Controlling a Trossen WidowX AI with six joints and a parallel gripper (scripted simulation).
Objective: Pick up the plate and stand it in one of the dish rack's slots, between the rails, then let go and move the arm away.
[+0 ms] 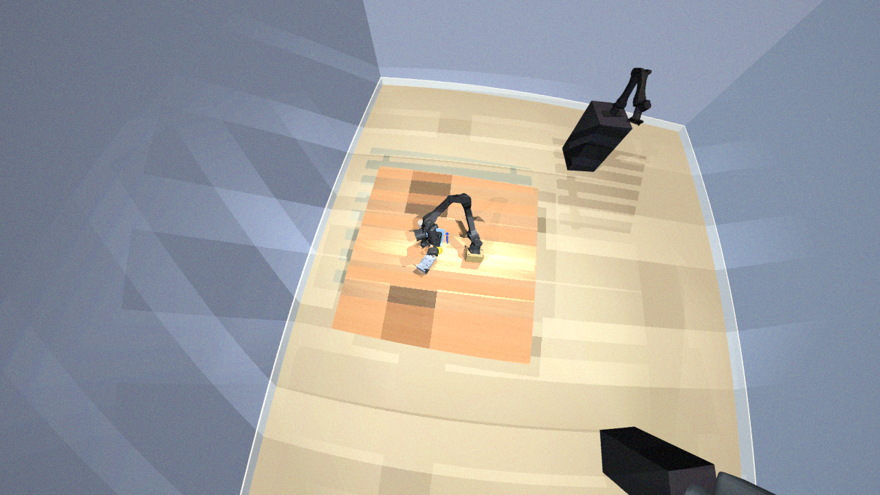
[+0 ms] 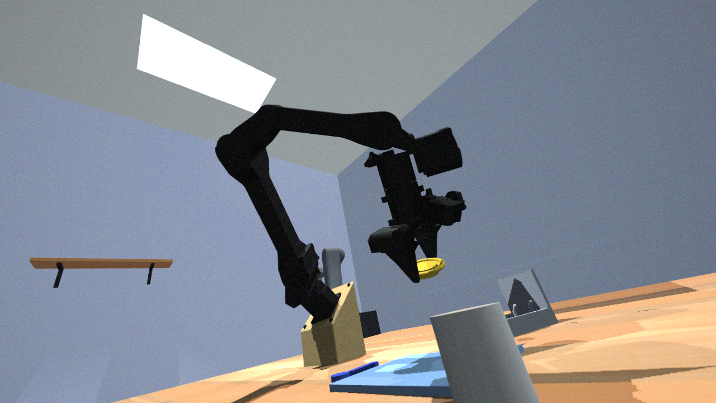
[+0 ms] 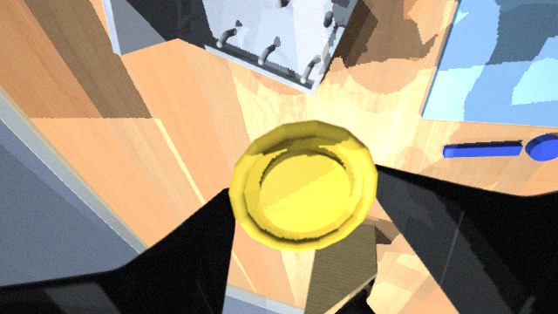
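The grey dish rack lies 80 mm ahead of my gripper tip, 40 mm to the left of it and 90 mm below it. The rest, counted from my gripper tip: blue spoon: 60 mm behind, 150 mm to the right, 110 mm below; then yellow plate: 10 mm above.
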